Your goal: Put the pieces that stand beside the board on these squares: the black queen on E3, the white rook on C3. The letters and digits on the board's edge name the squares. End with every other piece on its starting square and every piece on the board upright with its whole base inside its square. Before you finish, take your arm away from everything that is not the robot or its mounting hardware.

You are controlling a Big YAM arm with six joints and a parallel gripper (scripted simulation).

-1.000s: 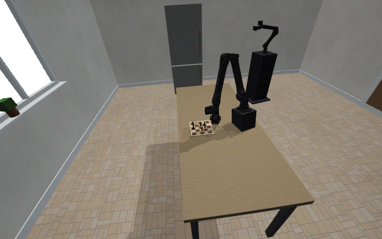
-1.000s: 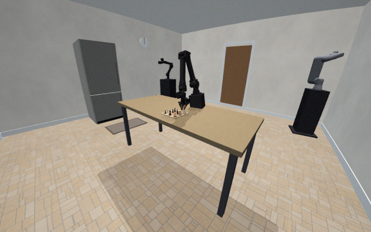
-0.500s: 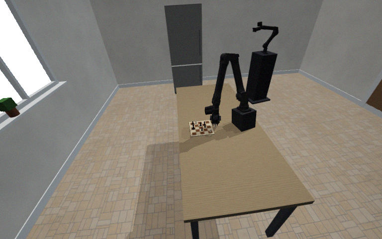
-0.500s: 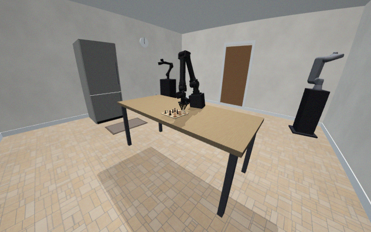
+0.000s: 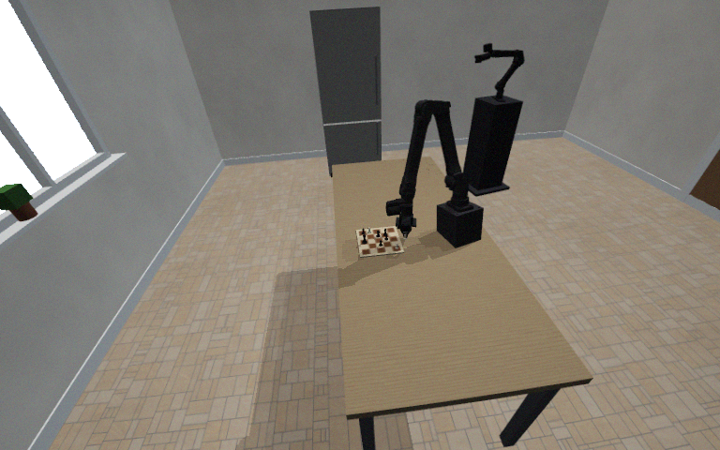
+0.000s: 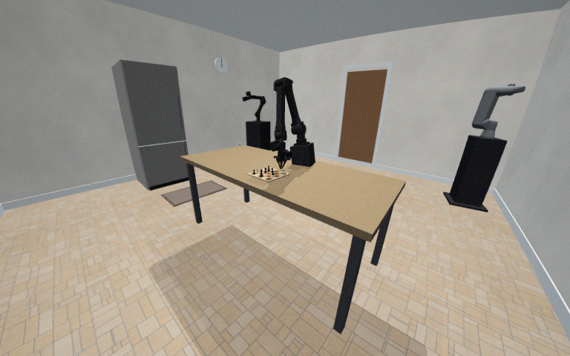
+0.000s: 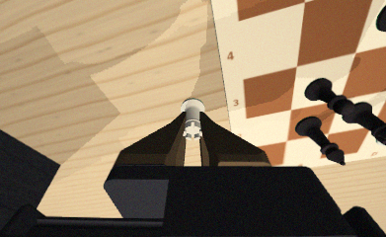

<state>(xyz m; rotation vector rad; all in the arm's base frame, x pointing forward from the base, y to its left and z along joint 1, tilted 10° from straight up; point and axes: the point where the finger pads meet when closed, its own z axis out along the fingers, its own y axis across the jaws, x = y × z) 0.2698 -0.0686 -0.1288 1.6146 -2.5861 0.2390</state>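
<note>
The chessboard is 140 mm ahead of my hand, 20 mm to the right of it and 20 mm below it. The rest, counted from my hand: black queen (210 mm ahead, 40 mm to the right, 10 mm above).
</note>
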